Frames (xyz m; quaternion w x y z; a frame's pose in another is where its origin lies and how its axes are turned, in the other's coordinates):
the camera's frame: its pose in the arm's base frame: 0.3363 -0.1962 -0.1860 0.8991 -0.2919 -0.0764 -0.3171
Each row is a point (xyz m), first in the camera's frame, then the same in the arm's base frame.
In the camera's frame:
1: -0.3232 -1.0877 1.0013
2: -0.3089 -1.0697 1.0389
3: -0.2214 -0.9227 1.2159
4: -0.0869 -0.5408 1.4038
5: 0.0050 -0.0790 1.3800
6: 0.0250 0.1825 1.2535
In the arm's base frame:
1: -0.5391 -0.1358 1.0470
2: -0.5150 -0.1105 1.0738
3: -0.3472 0.0374 1.1767
4: 0.0024 0.3145 1.1918
5: 0.3575 0.5428 0.9820
6: 0.5280 0.6241 0.7604

